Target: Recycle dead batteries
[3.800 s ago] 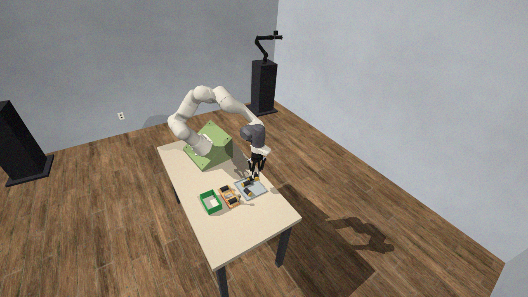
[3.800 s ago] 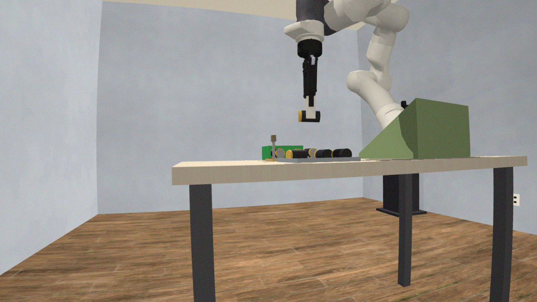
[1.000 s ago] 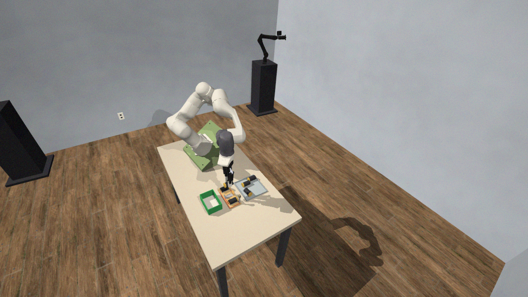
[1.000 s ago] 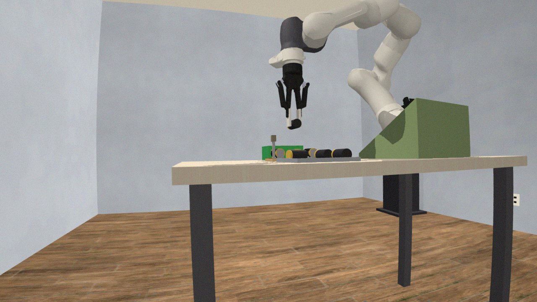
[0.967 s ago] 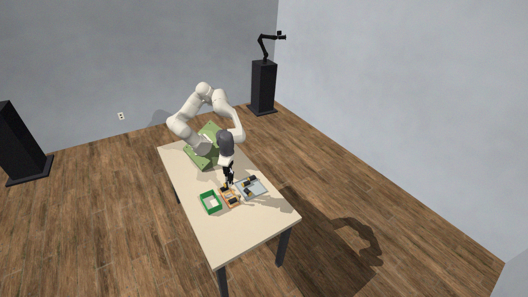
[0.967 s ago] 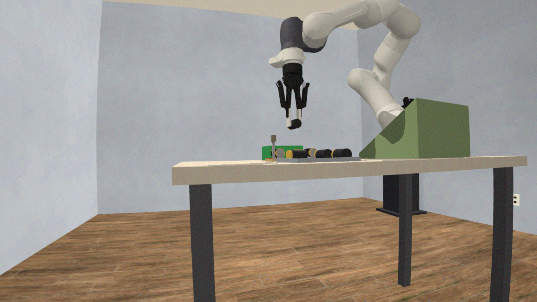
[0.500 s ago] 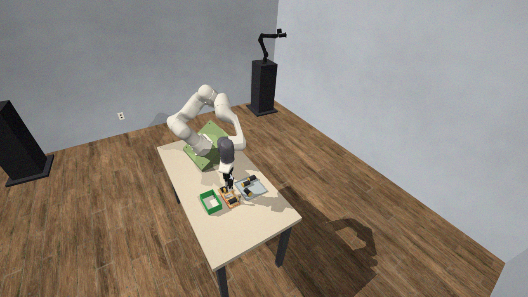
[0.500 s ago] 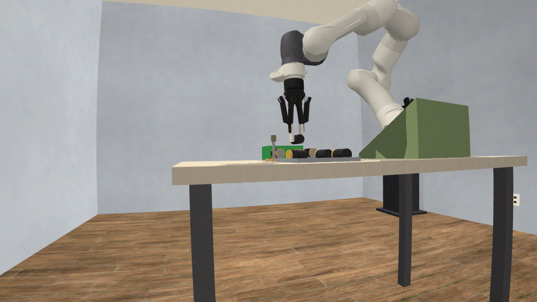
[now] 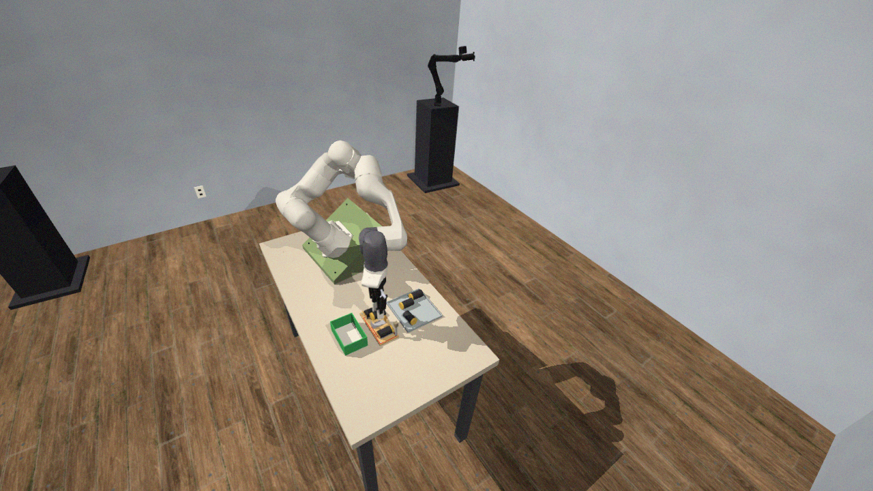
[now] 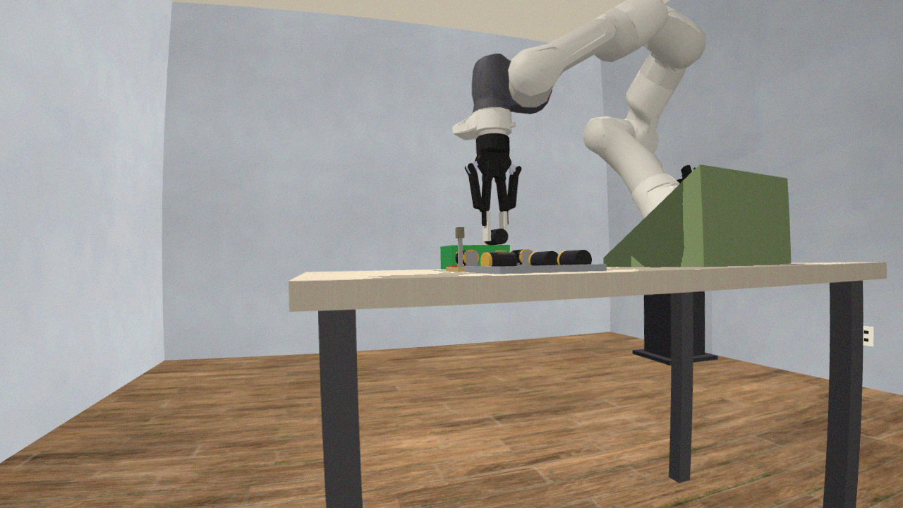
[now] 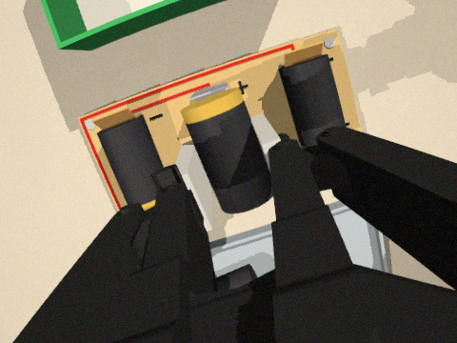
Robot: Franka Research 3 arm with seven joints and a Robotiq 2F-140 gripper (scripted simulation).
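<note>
The battery holder is 9 cm below my hand. Also, from my hand: green recycling box (14 cm to the right, 8 cm below, 1 cm ahead); grey tray (18 cm to the left, 9 cm below, 1 cm behind); bulb post (9 cm ahead, 6 cm below, 4 cm to the left).
</note>
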